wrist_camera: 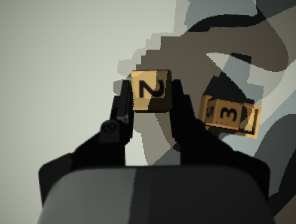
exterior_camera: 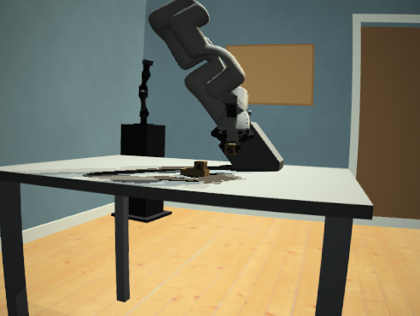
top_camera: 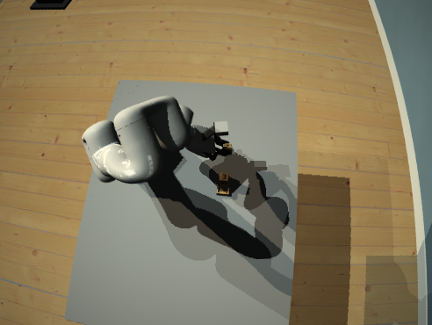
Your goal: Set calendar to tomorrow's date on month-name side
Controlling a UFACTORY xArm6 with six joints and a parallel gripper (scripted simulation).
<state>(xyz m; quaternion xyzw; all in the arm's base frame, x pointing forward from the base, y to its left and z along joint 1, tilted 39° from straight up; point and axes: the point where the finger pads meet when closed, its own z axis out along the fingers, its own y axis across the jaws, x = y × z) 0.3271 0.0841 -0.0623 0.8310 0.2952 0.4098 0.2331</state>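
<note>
My hand is 10 mm short of the wooden number cube and 10 mm above it. The rest, counted from my hand: wooden calendar tray: 100 mm to the right, 80 mm below, 30 mm ahead.
</note>
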